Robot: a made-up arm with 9 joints. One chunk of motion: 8 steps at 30 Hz.
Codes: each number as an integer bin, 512 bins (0 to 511) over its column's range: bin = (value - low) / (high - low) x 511, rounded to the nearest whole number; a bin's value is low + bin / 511 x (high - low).
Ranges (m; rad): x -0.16..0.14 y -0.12..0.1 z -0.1..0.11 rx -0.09..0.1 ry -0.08..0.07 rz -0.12..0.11
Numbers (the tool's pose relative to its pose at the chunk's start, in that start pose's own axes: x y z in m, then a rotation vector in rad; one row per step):
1: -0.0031 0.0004 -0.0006 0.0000 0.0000 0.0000
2: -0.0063 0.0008 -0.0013 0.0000 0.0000 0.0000
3: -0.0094 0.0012 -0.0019 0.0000 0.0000 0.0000
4: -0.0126 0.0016 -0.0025 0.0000 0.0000 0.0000
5: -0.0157 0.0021 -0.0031 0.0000 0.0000 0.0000
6: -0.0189 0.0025 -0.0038 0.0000 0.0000 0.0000
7: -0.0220 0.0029 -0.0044 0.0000 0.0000 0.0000
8: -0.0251 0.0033 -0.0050 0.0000 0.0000 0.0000
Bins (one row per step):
1: 267 280 242 242 273 267
2: 262 281 240 242 273 267
3: 257 282 239 242 273 267
4: 251 282 237 242 273 267
5: 246 284 236 242 273 267
6: 240 285 234 242 273 267
7: 235 285 233 242 273 267
8: 230 286 231 242 273 267

